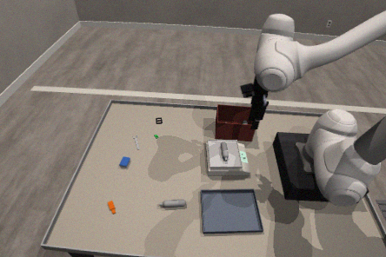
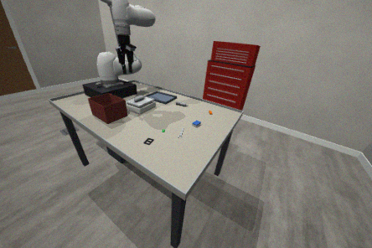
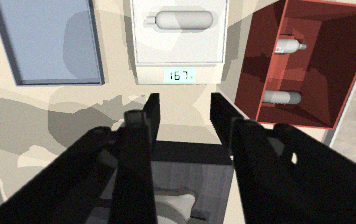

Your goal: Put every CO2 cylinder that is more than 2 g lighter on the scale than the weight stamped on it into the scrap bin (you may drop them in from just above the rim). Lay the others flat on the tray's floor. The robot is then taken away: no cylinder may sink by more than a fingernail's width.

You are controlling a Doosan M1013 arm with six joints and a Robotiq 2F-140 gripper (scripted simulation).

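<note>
Right now my hand is 100 mm short of the grey CO2 cylinder, 30 mm to the right of it and 210 mm above it. Also, from my hand: red scrap bin: 30 mm ahead, 220 mm to the right, 250 mm below; scale plate: 100 mm ahead, 10 mm to the left, 230 mm below; white scale: 90 mm ahead, 10 mm to the left, 250 mm below.
</note>
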